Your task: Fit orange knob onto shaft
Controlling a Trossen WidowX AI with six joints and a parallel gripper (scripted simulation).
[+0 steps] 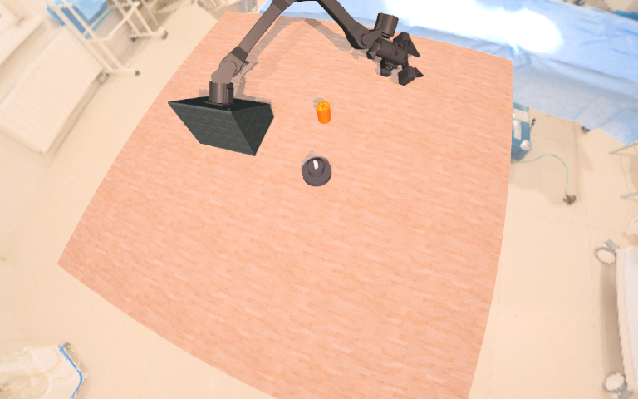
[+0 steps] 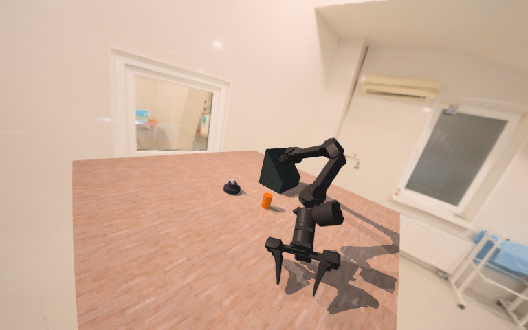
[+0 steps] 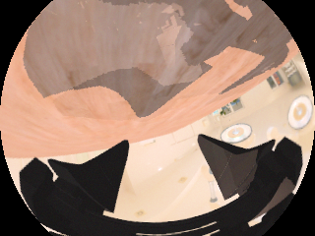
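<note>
My gripper tip is now 31 cm to the left of the orange knob, 24 cm past it and 1 cm below it. Also, from my gripper tip: pedestal 50 cm to the right, 19 cm behind.
</note>
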